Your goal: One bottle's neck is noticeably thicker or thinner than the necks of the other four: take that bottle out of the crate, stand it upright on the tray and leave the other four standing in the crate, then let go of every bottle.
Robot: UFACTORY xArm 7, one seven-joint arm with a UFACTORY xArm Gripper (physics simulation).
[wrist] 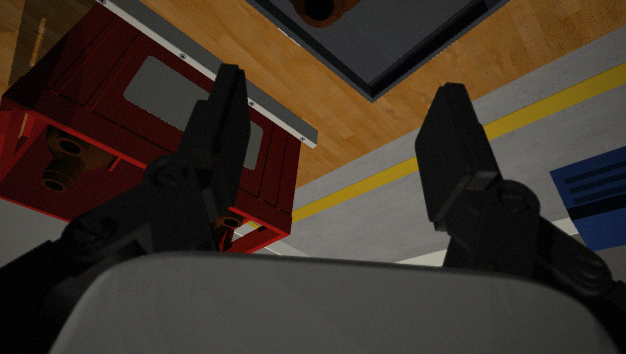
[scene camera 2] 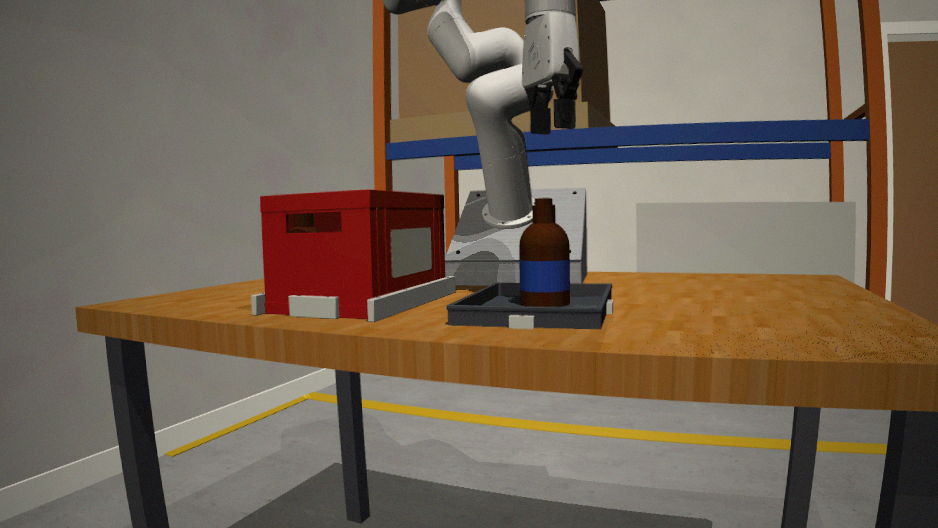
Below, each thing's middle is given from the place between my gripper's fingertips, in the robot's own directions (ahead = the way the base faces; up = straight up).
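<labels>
Pale crate rail (scene camera 2: pixel 387 305): 24 cm below my hand, 21 cm to the right, 3 cm ahead.
</labels>
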